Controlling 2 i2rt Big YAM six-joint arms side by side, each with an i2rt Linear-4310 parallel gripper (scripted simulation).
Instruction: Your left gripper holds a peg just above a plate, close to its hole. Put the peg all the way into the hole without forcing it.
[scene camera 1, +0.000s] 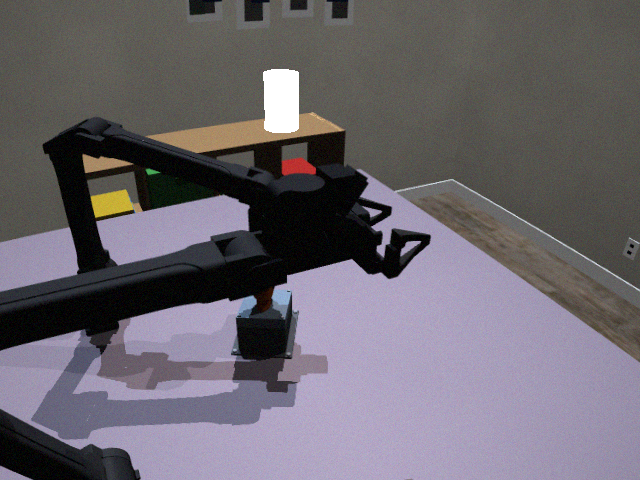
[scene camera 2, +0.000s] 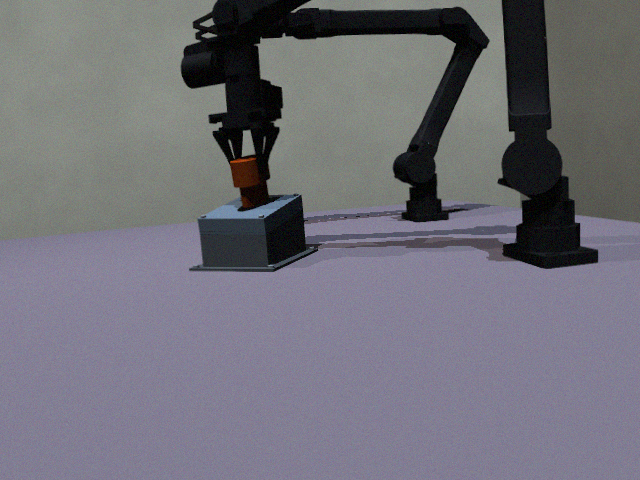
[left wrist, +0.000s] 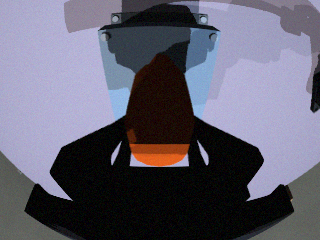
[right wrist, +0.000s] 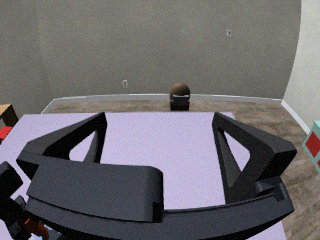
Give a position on a pale blue top plate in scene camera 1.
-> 250, 317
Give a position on a flanged base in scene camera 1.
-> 264, 342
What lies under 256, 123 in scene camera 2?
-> My left gripper.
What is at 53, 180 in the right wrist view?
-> My right gripper.
